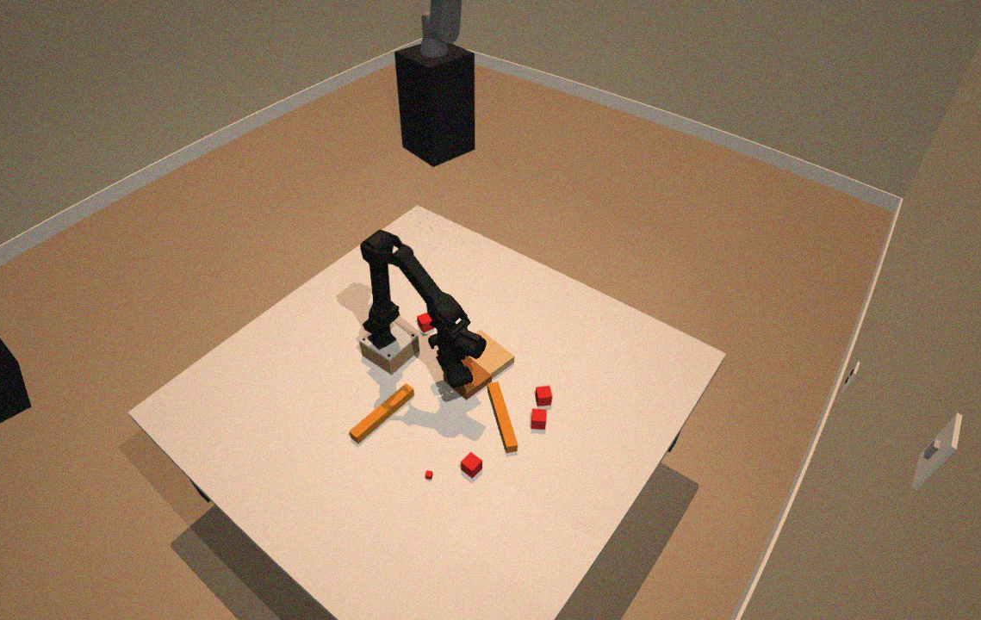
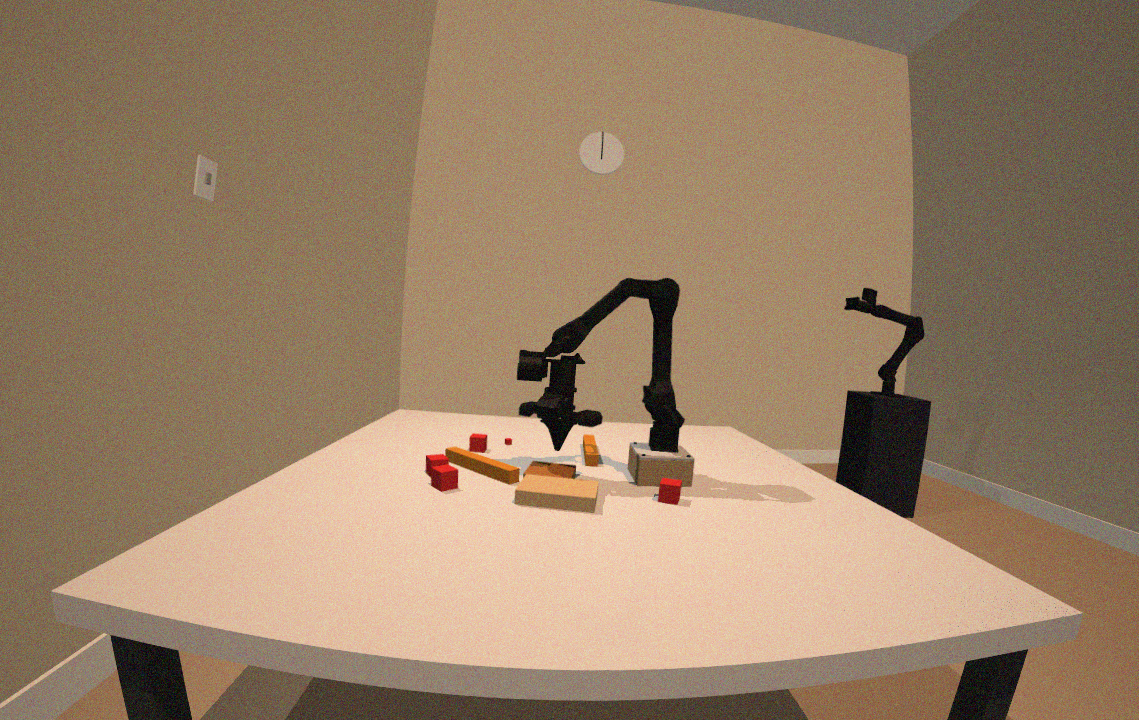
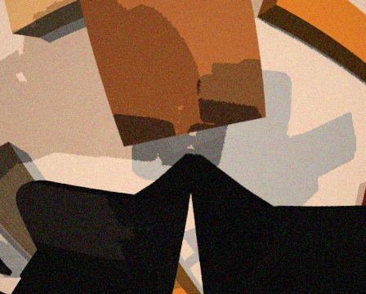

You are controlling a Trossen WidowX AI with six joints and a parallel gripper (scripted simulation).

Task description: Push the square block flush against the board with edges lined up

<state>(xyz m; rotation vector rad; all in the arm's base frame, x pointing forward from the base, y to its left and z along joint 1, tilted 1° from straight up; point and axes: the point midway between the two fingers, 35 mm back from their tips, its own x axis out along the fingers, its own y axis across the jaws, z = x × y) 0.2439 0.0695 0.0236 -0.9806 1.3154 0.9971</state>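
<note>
My gripper tip is 60 mm to the right of the square block and 40 mm above it. Round my gripper tip: flat tan block: 160 mm to the left, 40 mm below, 30 mm behind.
</note>
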